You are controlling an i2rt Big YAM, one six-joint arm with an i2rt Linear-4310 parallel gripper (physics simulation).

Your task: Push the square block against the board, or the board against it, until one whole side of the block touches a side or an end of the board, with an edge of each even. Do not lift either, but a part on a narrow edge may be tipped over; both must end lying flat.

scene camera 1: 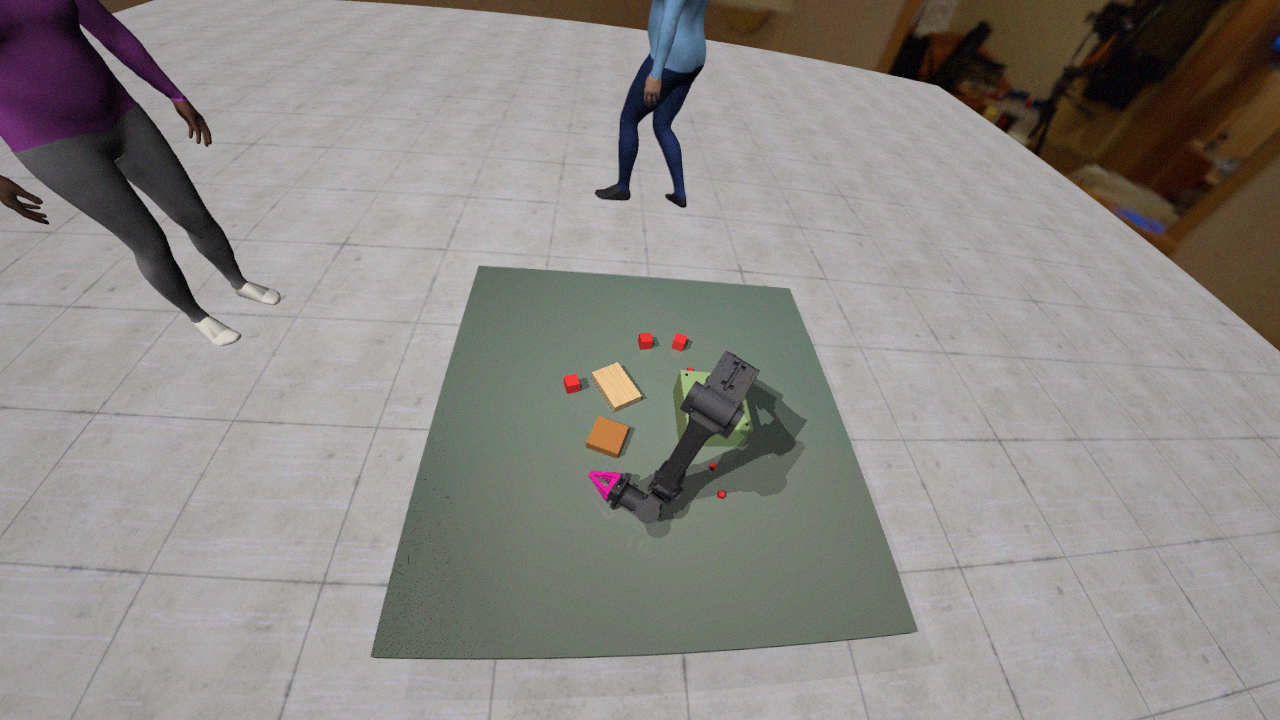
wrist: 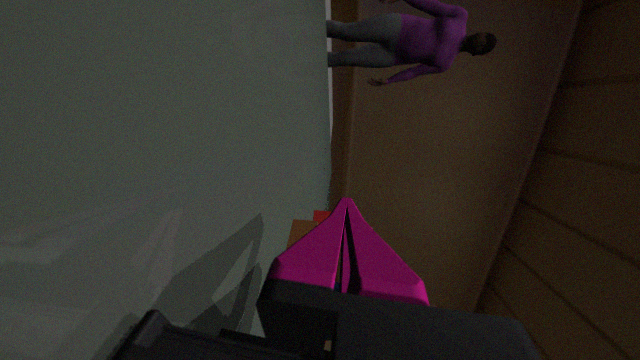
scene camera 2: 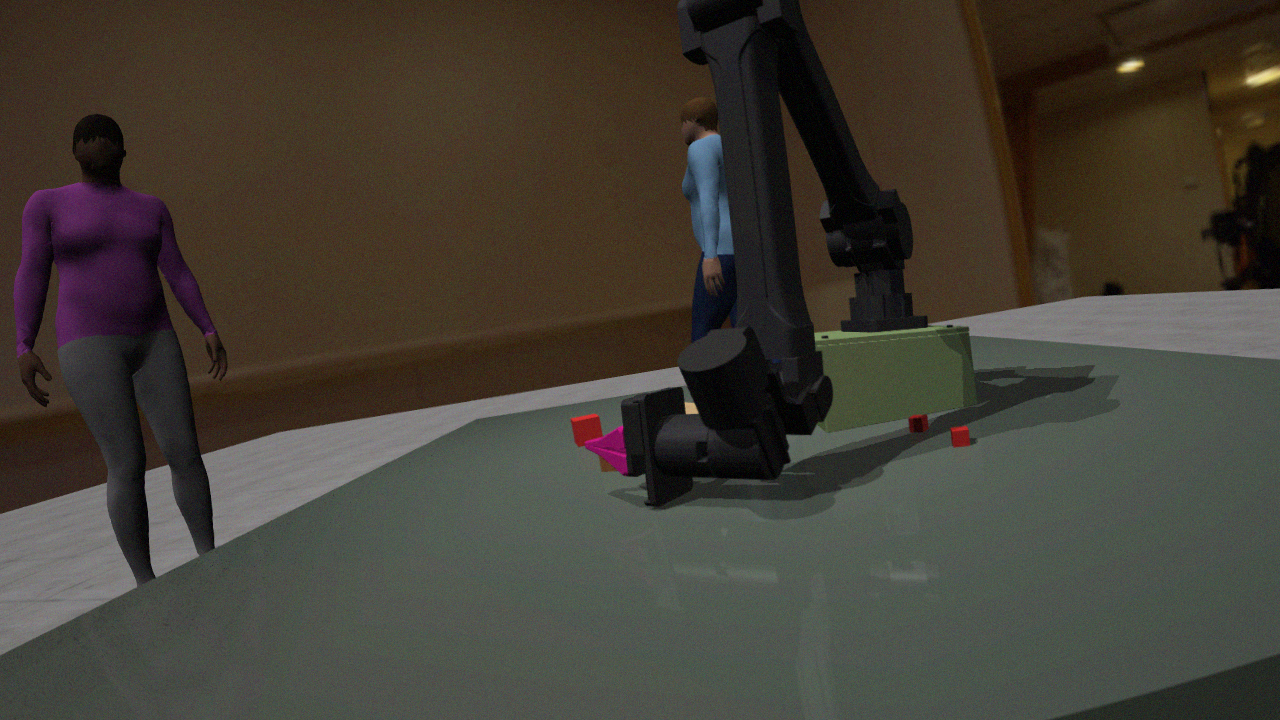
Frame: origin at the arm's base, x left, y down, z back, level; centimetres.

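Seen in the pictures: gripper, fingertip midpoint: (scene camera 1: 589, 473) (wrist: 345, 205) (scene camera 2: 588, 443); arm's base, link origin: (scene camera 2: 882, 329).
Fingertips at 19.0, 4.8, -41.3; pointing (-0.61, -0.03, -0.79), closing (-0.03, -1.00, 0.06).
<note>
Offsets run from my fingertips to a thing's top centre, as dx, dy, dz. Level surfaces: height alone.
The square block {-12.7, +2.7, +6.4} (scene camera 1: 607, 436) (scene camera 2: 606, 465) (wrist: 301, 231), orange-brown, lies flat on the mat. The board {-30.4, +2.7, +11.1} (scene camera 1: 616, 385) (scene camera 2: 690, 408), pale wood and oblong, lies flat beyond it in the first scene view. A narrow gap separates them, and their facing sides are not parallel. My gripper (scene camera 1: 591, 473) (scene camera 2: 587, 445) (wrist: 345, 205), with magenta fingers, is shut and empty. It is low over the mat on the block's side away from the board, apart from the block in the first scene view. In the wrist view the fingers hide part of the block, and the board cannot be made out.
A red cube {-31.9, +1.6, -2.7} (scene camera 1: 572, 384) (scene camera 2: 586, 429) (wrist: 320, 215) lies left of the board. Two red cubes {-48.7, +1.6, +23.6} (scene camera 1: 646, 341) {-47.8, +1.6, +35.8} (scene camera 1: 680, 342) lie beyond it. The arm stands on a green base (scene camera 1: 685, 422) (scene camera 2: 895, 376), with small red cubes {+7.9, +4.0, +36.0} (scene camera 1: 721, 494) (scene camera 2: 959, 436) near it. All are on the green mat {dy +5.5} (scene camera 1: 501, 555).
</note>
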